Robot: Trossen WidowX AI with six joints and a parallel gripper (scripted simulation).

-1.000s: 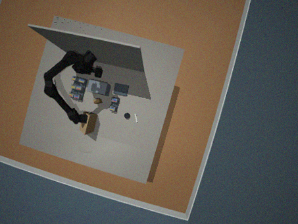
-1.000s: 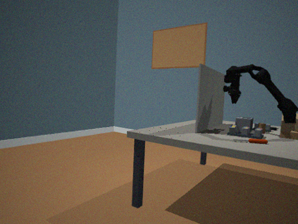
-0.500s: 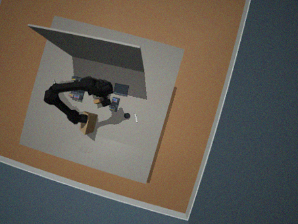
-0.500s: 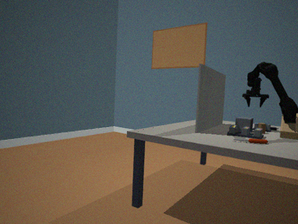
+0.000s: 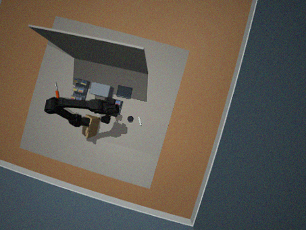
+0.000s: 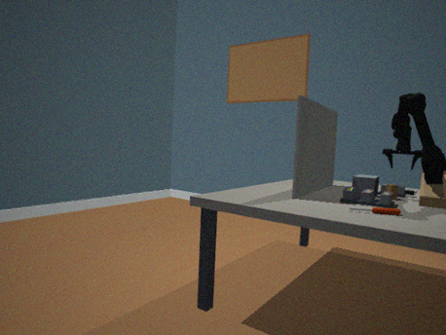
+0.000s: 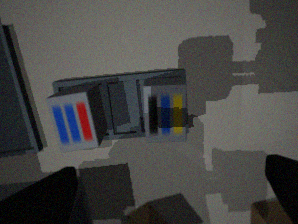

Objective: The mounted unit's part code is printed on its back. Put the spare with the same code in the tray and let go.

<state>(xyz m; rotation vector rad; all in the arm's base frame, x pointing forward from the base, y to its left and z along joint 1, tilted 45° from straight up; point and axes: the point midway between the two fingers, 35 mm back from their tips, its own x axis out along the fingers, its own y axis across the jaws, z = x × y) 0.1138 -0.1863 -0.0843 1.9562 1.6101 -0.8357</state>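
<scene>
Now: the grey spare 10 cm below my gripper tip. Also, from my gripper tip: tray (18 cm ahead, 4 cm to the right, 13 cm below); then brown block (4 cm ahead, 14 cm to the left, 10 cm below); then black disc (5 cm behind, 13 cm to the right, 13 cm below).
</scene>
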